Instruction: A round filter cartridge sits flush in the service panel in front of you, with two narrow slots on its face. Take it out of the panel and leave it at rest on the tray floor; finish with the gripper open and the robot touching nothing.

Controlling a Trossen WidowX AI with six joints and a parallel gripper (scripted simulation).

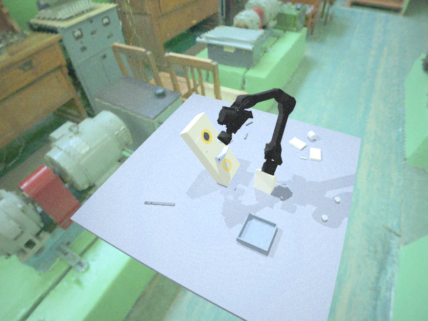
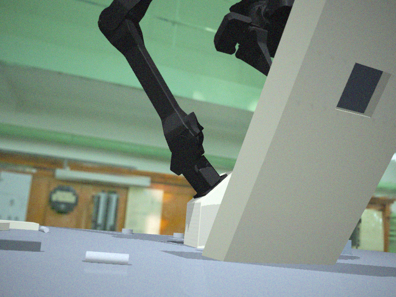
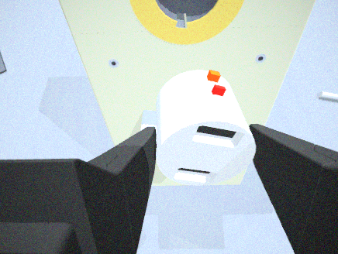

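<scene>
Right now the tray is 330 mm behind my gripper tip, 280 mm to the left of it and 250 mm below it. From my gripper tip the other things lie so: round filter cartridge (right at my gripper tip); then cream service panel (110 mm below, 70 mm ahead, 10 mm to the left).
</scene>
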